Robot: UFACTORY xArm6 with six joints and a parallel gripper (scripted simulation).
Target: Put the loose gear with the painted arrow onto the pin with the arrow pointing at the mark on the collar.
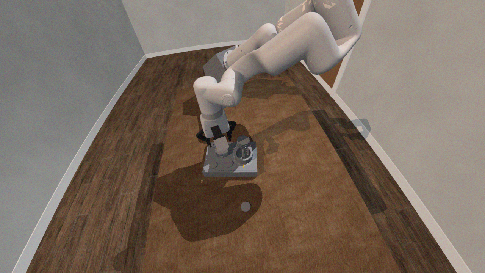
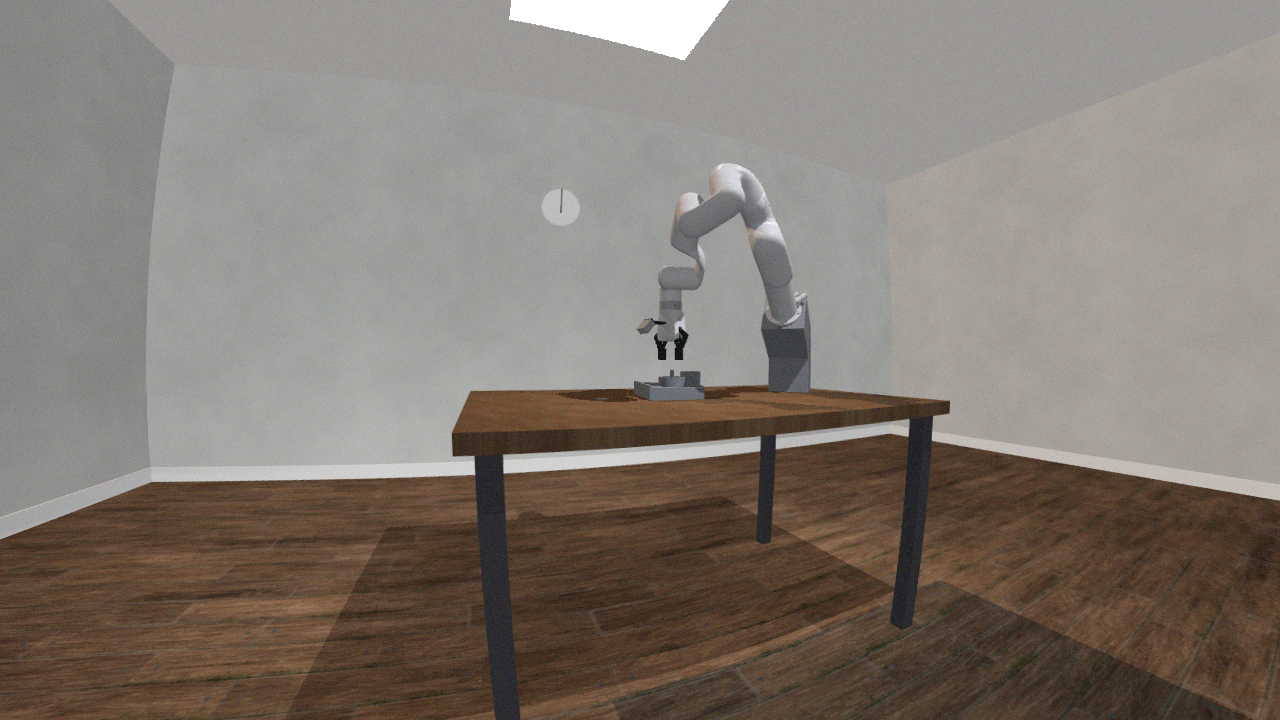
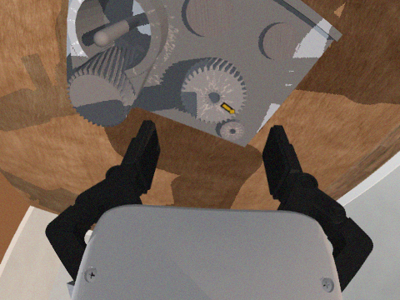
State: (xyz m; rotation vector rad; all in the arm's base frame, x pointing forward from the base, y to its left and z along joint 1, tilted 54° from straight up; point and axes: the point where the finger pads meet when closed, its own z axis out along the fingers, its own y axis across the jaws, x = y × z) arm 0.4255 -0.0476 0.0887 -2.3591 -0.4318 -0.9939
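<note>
The grey gear is 80 mm below my hand.
</note>
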